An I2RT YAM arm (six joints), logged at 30 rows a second.
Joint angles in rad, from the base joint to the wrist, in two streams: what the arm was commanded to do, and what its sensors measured. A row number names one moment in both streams.
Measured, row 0:
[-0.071 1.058 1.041 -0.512 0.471 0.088]
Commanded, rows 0 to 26:
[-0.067 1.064 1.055 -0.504 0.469 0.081]
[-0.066 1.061 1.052 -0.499 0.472 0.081]
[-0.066 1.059 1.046 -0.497 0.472 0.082]
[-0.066 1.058 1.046 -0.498 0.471 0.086]
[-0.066 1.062 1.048 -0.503 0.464 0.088]
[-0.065 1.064 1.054 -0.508 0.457 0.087]
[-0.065 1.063 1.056 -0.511 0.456 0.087]
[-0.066 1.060 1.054 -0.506 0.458 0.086]
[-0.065 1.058 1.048 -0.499 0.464 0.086]
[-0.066 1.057 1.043 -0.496 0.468 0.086]
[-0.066 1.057 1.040 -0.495 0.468 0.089]
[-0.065 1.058 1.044 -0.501 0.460 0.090]
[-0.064 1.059 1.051 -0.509 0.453 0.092]
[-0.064 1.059 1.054 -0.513 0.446 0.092]
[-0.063 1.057 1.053 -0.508 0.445 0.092]
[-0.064 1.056 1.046 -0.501 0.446 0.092]
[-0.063 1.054 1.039 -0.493 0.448 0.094]
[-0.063 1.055 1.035 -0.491 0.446 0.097]
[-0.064 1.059 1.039 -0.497 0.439 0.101]
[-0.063 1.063 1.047 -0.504 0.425 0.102]
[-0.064 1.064 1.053 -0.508 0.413 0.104]
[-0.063 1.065 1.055 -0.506 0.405 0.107]
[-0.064 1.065 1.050 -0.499 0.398 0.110]
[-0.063 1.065 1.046 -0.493 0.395 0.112]
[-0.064 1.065 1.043 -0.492 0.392 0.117]
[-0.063 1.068 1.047 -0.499 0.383 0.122]
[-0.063 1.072 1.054 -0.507 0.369 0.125]
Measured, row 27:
[-0.071 1.065 1.041 -0.512 0.404 0.102]
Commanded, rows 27 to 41:
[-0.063 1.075 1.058 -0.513 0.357 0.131]
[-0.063 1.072 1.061 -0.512 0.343 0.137]
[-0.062 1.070 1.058 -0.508 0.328 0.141]
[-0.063 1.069 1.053 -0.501 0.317 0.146]
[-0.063 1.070 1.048 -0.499 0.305 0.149]
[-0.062 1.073 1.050 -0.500 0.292 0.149]
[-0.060 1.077 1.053 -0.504 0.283 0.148]
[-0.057 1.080 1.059 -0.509 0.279 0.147]
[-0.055 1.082 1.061 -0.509 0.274 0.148]
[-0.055 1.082 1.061 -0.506 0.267 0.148]
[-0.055 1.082 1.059 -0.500 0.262 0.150]
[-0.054 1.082 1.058 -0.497 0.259 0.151]
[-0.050 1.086 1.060 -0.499 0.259 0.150]
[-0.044 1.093 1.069 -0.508 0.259 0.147]
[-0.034 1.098 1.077 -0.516 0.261 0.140]
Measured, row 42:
[-0.057 1.087 1.044 -0.514 0.279 0.134]
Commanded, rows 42 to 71:
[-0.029 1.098 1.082 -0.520 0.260 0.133]
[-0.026 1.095 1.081 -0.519 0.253 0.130]
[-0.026 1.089 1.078 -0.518 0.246 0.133]
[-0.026 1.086 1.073 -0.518 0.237 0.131]
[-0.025 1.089 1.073 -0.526 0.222 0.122]
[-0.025 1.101 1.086 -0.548 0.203 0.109]
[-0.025 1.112 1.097 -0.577 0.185 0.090]
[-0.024 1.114 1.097 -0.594 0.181 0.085]
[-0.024 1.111 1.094 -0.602 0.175 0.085]
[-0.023 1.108 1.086 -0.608 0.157 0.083]
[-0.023 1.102 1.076 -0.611 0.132 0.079]
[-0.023 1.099 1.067 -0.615 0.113 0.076]
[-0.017 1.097 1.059 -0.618 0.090 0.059]
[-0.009 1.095 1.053 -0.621 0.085 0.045]
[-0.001 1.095 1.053 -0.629 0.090 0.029]
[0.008 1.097 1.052 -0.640 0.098 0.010]
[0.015 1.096 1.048 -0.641 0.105 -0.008]
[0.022 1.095 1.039 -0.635 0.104 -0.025]
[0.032 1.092 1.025 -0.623 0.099 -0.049]
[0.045 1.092 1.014 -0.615 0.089 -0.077]
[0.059 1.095 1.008 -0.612 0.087 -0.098]
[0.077 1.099 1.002 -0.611 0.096 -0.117]
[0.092 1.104 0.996 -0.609 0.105 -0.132]
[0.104 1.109 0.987 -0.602 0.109 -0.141]
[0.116 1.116 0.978 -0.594 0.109 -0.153]
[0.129 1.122 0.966 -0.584 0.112 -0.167]
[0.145 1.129 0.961 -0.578 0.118 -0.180]
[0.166 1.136 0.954 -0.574 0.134 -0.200]
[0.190 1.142 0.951 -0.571 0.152 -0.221]
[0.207 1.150 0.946 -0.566 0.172 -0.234]
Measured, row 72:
[0.166 1.133 0.963 -0.591 0.133 -0.160]
